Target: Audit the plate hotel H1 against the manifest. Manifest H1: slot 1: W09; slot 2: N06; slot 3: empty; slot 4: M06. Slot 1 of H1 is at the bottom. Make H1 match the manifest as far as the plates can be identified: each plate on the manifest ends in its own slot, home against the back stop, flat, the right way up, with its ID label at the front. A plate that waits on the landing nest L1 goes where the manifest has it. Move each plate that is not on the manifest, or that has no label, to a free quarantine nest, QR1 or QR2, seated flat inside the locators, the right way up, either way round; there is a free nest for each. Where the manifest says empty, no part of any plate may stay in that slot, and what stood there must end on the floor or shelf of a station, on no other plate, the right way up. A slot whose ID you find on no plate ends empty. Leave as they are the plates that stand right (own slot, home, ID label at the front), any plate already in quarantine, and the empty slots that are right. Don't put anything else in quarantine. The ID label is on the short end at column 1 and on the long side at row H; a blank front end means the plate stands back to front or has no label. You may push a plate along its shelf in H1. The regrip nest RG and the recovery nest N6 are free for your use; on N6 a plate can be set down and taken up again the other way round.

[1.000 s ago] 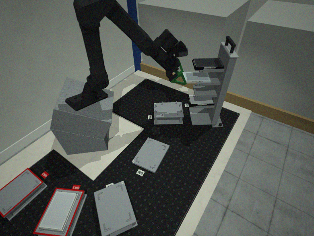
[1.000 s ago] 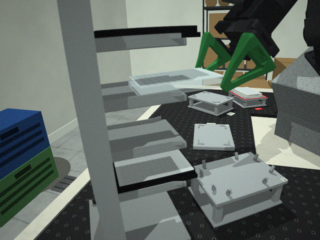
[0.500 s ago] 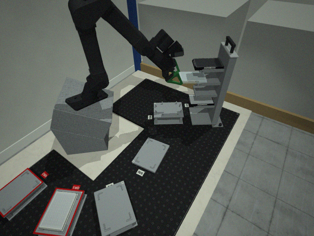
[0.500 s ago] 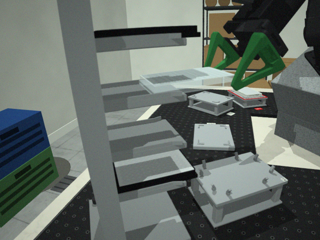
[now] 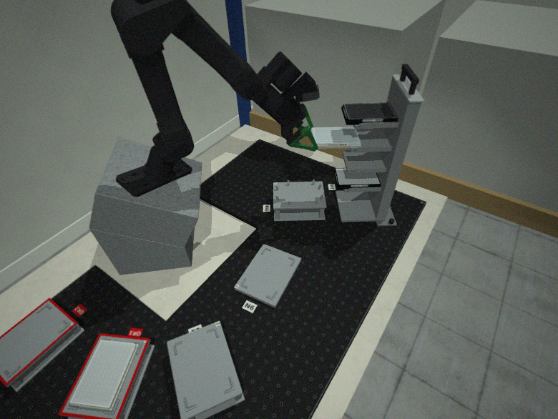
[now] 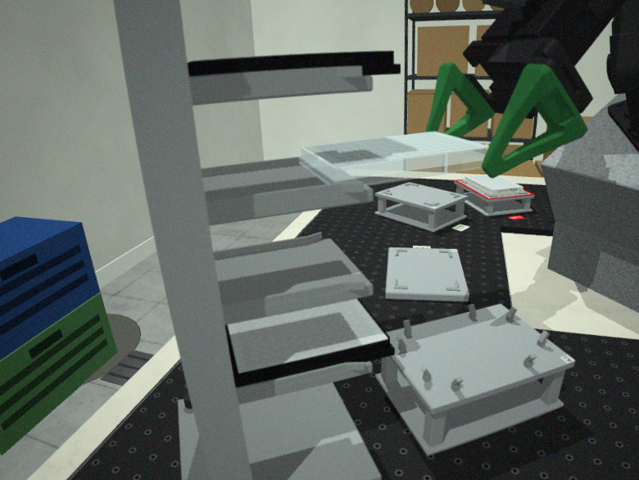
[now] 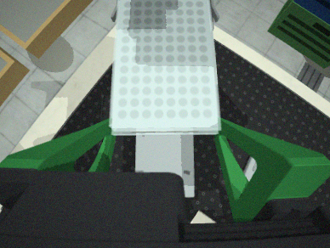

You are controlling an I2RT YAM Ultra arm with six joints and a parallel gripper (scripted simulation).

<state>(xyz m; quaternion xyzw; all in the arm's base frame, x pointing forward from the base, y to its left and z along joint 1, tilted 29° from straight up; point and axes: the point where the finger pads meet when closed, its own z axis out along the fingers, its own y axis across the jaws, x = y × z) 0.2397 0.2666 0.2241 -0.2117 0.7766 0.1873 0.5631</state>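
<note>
Right now the clear plate is 50 mm ahead of my hand and 40 mm to the left of it. Round my hand: plate hotel H1 (180 mm ahead, 130 mm to the left, 60 mm below); H1 tag (20 mm ahead, 130 mm to the left, 260 mm below); regrip nest RG (30 mm behind, 20 mm to the right, 210 mm below).
</note>
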